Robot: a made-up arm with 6 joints. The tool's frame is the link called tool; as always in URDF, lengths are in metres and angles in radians.
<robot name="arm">
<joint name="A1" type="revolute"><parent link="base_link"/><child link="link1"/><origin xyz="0.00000 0.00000 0.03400" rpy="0.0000 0.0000 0.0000"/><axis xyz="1 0 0"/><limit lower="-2.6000" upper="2.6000"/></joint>
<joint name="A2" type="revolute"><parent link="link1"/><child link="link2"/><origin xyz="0.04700 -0.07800 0.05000" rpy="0.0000 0.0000 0.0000"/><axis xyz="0 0 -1"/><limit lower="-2.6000" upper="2.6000"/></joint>
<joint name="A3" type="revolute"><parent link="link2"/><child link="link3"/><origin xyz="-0.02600 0.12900 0.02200" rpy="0.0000 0.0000 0.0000"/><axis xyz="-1 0 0"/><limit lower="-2.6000" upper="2.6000"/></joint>
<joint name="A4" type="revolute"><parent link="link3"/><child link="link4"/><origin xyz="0.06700 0.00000 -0.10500" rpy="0.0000 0.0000 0.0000"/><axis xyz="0 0 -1"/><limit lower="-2.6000" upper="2.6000"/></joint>
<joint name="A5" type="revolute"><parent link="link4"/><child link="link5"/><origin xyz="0.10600 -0.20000 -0.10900" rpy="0.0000 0.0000 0.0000"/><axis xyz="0 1 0"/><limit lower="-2.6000" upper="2.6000"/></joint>
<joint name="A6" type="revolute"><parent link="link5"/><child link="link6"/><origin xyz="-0.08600 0.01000 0.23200" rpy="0.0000 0.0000 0.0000"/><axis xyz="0 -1 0"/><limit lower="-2.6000" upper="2.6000"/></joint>
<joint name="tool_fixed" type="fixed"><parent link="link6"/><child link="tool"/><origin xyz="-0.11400 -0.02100 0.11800" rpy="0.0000 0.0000 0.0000"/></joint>
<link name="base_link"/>
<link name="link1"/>
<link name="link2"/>
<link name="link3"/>
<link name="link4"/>
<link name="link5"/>
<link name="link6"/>
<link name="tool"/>
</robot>
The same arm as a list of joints. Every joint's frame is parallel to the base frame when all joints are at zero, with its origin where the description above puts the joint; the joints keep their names.
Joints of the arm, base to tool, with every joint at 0 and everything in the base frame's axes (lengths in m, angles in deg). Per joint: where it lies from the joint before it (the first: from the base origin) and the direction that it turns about. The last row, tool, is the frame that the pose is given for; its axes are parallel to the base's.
A1: offset 0 0 0.034 axis 1 0 0
A2: offset 0.047 -0.078 0.05 axis 0 0 -1
A3: offset -0.026 0.129 0.022 axis -1 0 0
A4: offset 0.067 0 -0.105 axis 0 0 -1
A5: offset 0.106 -0.2 -0.109 axis 0 1 0
A6: offset -0.086 0.01 0.232 axis 0 -1 0
tool: offset -0.114 -0.021 0.118
Joint limits (deg, base to tool): -148.97..148.97 -148.97..148.97 -148.97..148.97 -148.97..148.97 -148.97..148.97 -148.97..148.97

